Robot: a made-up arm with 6 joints.
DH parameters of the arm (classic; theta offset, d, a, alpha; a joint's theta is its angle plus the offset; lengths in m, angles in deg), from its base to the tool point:
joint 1: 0 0.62 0.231 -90
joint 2: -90 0 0.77 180
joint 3: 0 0 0.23 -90
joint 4: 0 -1.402 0 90
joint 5: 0 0 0 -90
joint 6: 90 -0.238 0 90
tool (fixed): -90 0 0 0
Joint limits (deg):
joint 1: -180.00..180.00
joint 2: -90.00..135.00
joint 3: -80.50..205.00
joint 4: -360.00..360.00
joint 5: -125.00..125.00
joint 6: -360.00..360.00
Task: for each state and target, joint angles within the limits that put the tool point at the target. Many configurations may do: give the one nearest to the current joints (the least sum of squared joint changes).
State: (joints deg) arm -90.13 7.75 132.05 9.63 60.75 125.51
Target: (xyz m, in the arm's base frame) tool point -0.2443 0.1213 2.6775
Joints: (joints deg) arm -46.23 21.95 125.82 -24.73 68.29 125.51
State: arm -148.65 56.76 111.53 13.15 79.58 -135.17
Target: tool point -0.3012 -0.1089 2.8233
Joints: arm -162.41 28.78 112.32 3.30 69.07 -135.17
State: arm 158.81 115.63 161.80 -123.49 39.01 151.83
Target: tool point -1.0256 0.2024 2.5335
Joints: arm 173.67 67.66 148.16 -124.15 26.60 151.83
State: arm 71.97 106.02 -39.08 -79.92 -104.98 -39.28
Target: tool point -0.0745 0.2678 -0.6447
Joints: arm 54.72 105.41 -29.32 -76.82 -111.59 -39.28
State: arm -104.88 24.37 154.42 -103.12 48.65 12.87
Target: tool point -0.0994 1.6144 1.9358
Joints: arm -90.59 -27.07 122.79 -102.04 29.91 12.87
